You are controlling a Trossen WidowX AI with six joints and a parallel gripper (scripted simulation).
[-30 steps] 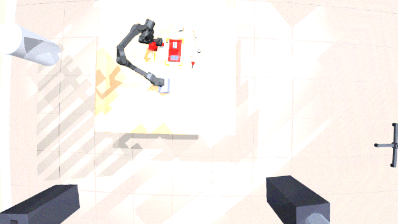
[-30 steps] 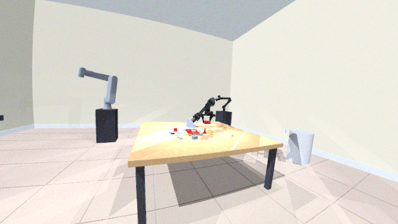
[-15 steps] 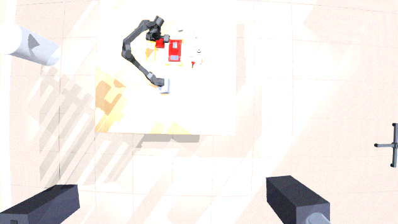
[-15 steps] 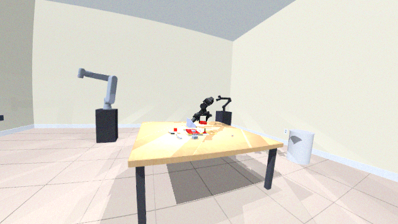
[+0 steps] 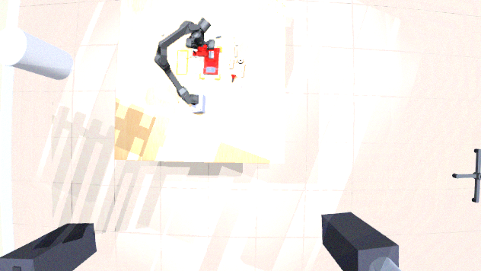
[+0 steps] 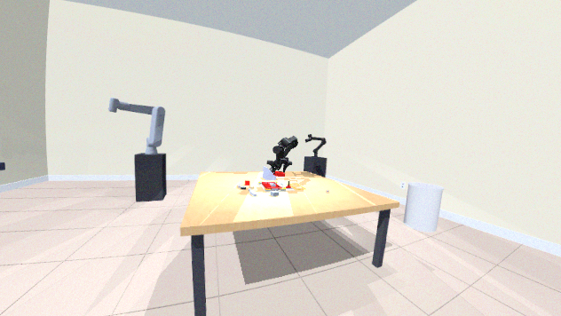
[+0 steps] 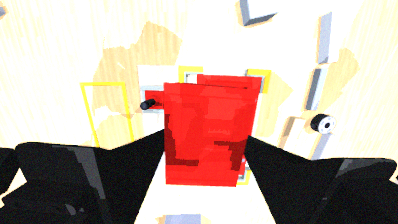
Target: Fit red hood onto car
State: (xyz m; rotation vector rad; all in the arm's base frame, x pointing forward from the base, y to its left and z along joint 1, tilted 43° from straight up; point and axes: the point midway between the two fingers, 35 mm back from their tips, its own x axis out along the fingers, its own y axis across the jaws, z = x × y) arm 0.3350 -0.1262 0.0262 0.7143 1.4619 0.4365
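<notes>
The grey engine block lies 9 cm below my gripper tip, 4 cm to the right of it and 1 cm behind it. The rest, counted from my gripper tip: black wheel (26 cm to the right, 11 cm below, 6 cm behind); then red hood (right at my gripper tip).
</notes>
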